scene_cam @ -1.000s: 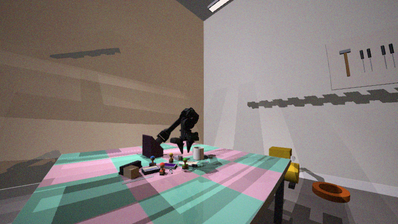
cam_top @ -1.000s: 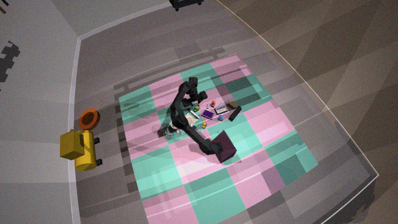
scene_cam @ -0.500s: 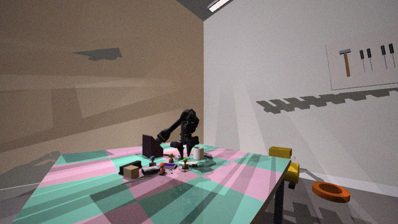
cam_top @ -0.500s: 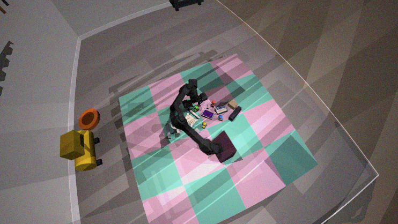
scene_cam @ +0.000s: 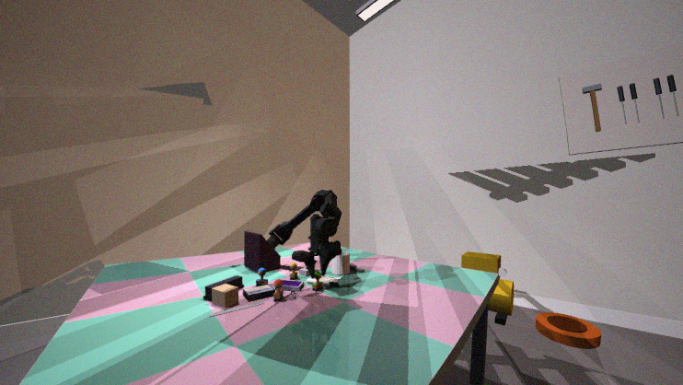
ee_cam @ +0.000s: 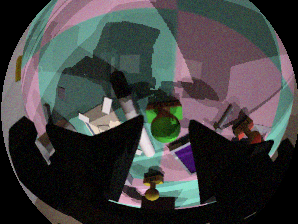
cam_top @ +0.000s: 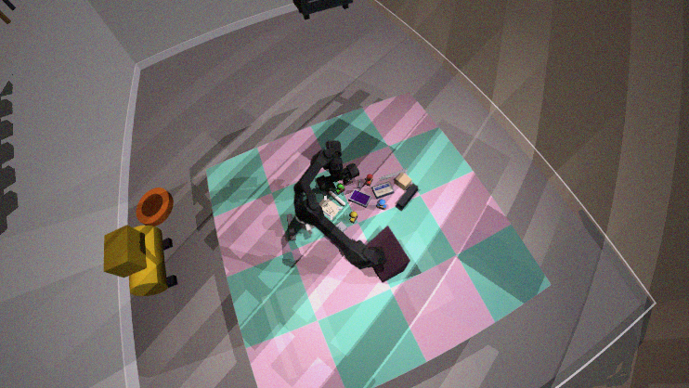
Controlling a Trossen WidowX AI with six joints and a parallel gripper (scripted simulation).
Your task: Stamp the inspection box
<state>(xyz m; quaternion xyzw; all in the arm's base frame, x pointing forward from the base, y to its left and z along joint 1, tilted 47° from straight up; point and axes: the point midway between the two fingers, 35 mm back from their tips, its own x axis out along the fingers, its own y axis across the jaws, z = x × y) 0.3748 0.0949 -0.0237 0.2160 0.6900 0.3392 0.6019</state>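
My gripper tip is now 3 cm above the green-knobbed stamp. From my gripper tip the other things lie so: ink pad 7 cm to the right, 7 cm behind, 4 cm below; then black-and-white marker 4 cm to the left, 4 cm below, 1 cm behind; then white card 8 cm to the left, 7 cm behind, 5 cm below.
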